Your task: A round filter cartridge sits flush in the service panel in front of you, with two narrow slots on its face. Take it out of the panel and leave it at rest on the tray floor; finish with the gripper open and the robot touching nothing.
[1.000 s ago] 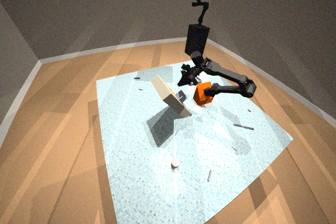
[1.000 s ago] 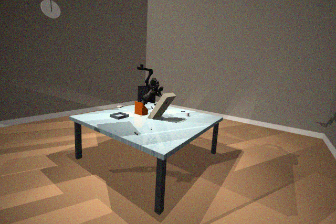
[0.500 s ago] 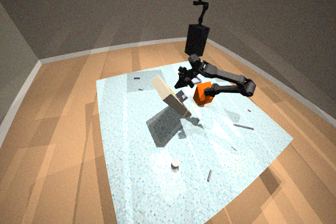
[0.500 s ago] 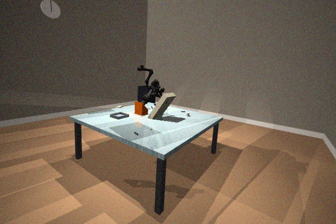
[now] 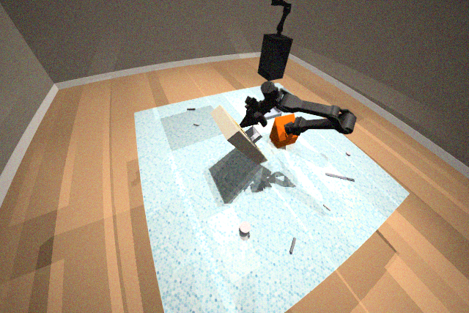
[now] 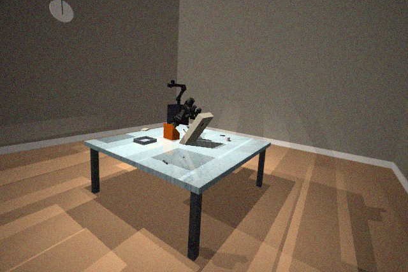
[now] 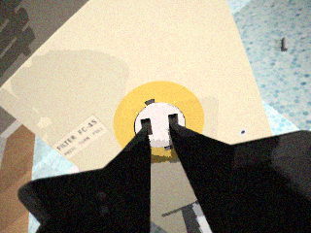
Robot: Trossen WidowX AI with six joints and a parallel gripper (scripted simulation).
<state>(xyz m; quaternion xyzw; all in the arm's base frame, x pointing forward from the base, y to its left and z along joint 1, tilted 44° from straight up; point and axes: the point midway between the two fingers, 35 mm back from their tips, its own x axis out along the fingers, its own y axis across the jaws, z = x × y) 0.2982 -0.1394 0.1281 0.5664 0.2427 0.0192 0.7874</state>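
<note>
Right now the round filter cartridge is 20 mm ahead of my gripper tip and 20 mm below it. Also, from my gripper tip: tray 420 mm behind, 270 mm to the right, 230 mm below; then service panel 30 mm behind, 90 mm below.
</note>
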